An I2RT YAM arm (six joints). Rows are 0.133 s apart.
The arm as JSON. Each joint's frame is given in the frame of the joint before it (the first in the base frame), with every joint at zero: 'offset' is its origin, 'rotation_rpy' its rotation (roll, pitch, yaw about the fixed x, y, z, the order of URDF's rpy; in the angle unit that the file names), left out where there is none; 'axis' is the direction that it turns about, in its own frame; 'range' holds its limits. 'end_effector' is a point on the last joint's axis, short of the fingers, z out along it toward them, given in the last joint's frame.
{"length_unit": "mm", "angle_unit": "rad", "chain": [
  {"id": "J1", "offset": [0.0, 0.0, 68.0], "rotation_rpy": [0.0, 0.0, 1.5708], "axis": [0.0, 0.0, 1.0], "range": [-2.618, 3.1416]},
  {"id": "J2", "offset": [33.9, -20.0, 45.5], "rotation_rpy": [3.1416, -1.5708, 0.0], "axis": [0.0, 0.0, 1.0], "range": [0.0, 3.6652]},
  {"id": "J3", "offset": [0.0, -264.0, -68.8], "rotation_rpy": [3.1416, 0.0, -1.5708], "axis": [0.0, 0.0, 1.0], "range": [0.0, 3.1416]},
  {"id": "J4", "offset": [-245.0, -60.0, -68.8], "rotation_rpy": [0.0, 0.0, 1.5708], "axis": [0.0, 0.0, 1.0], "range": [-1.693, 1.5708]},
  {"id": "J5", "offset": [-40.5, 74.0, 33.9], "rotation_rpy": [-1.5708, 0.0, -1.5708], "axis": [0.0, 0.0, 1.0], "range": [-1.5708, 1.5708]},
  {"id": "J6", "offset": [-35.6, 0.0, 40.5], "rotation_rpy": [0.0, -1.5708, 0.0], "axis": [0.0, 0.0, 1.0], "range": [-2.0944, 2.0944]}
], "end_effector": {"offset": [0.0, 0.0, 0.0]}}
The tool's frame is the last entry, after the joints.
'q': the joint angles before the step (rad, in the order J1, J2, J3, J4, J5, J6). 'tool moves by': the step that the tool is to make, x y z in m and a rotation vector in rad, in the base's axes. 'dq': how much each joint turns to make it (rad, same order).
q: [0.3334, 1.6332, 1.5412, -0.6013, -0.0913, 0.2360]
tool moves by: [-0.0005, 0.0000, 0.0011, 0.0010, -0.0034, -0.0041]
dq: [0.0008, -0.0024, 0.0006, 0.0008, 0.0039, 0.0030]
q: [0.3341, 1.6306, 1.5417, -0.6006, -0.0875, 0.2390]
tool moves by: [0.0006, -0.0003, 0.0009, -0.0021, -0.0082, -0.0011]
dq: [-0.0010, 0.0002, 0.0015, 0.0054, 0.0030, -0.0036]
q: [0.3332, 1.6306, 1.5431, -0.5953, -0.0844, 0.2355]
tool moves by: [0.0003, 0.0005, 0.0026, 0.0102, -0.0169, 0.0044]
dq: [0.0005, -0.0027, 0.0008, 0.0158, -0.0056, 0.0008]
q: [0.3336, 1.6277, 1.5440, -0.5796, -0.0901, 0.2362]
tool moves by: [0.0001, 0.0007, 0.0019, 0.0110, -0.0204, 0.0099]
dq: [0.0008, -0.0045, -0.0051, 0.0232, -0.0095, -0.0026]
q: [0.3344, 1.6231, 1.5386, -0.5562, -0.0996, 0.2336]
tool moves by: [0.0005, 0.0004, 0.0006, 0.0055, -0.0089, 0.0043]
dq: [0.0001, -0.0003, -0.0016, 0.0114, -0.0047, -0.0007]
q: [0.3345, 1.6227, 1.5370, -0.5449, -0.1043, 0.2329]
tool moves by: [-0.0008, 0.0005, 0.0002, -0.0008, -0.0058, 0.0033]
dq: [0.0020, -0.0036, -0.0047, 0.0060, 0.0005, -0.0029]
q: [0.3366, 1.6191, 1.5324, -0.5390, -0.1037, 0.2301]
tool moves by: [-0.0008, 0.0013, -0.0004, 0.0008, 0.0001, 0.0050]
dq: [0.0039, -0.0014, -0.0032, 0.0019, -0.0014, 0.0000]
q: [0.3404, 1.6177, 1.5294, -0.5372, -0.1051, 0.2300]
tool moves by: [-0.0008, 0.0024, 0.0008, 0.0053, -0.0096, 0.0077]
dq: [0.0066, -0.0024, -0.0032, 0.0117, -0.0019, 0.0008]
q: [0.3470, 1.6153, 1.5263, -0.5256, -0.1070, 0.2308]
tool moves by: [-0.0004, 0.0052, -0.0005, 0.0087, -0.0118, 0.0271]
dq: [0.0121, 0.0016, -0.0053, 0.0204, -0.0146, -0.0052]
